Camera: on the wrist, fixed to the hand. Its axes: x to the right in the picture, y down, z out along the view.
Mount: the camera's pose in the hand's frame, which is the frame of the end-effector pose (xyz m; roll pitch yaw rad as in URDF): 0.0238 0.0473 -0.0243 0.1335 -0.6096 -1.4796
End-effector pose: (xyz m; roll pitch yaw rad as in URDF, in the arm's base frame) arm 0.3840 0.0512 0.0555 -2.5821 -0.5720 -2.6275
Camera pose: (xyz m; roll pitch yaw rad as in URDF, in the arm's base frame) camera 0.3384 0.0863 0.0646 2.7533 0.0032 -1.1477
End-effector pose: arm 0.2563 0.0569 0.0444 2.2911 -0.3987 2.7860
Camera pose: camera 0.2590 0.0697 0.1012 1.9727 1.0856 3.0202
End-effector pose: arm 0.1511 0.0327 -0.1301 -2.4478 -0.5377 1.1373
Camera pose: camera 0.2093 0.0348 -0.1278 2.7940 -0.1088 2.6858
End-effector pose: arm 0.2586 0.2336 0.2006 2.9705 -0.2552 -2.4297
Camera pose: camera 0.2195 0.2560 0.2376 2.9119 0.7229 -1.1985
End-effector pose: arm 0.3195 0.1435 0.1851 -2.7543 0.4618 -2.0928
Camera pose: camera 0.2619 0.1497 0.1786 -2.4985 0.2339 -0.4891
